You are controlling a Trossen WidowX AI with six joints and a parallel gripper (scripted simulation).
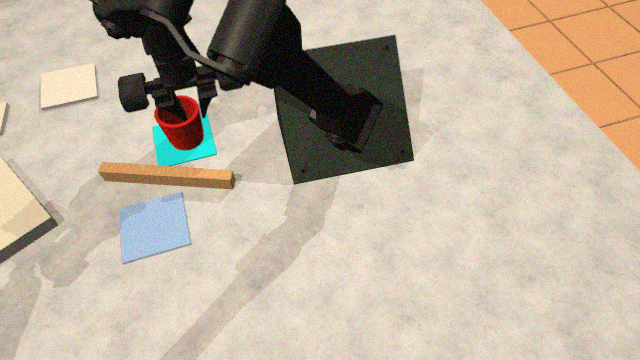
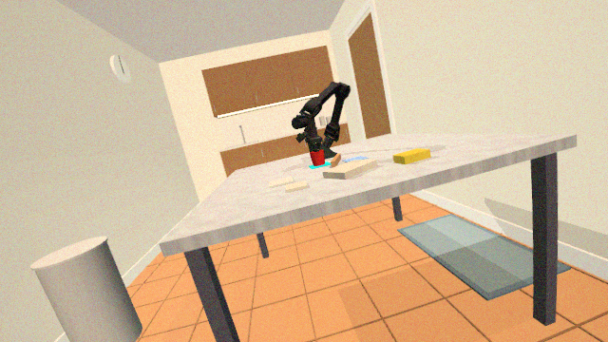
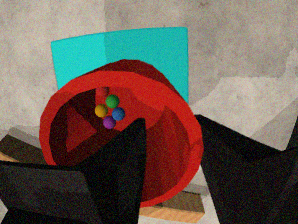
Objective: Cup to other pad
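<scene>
My gripper tip is 30 mm short of the red cup and 10 mm above it. Round my gripper tip: light blue pad 110 mm ahead, 160 mm to the left, 60 mm below; then cyan pad 30 mm ahead, 60 mm below; then wooden bar 70 mm ahead, 80 mm to the left, 40 mm below.
</scene>
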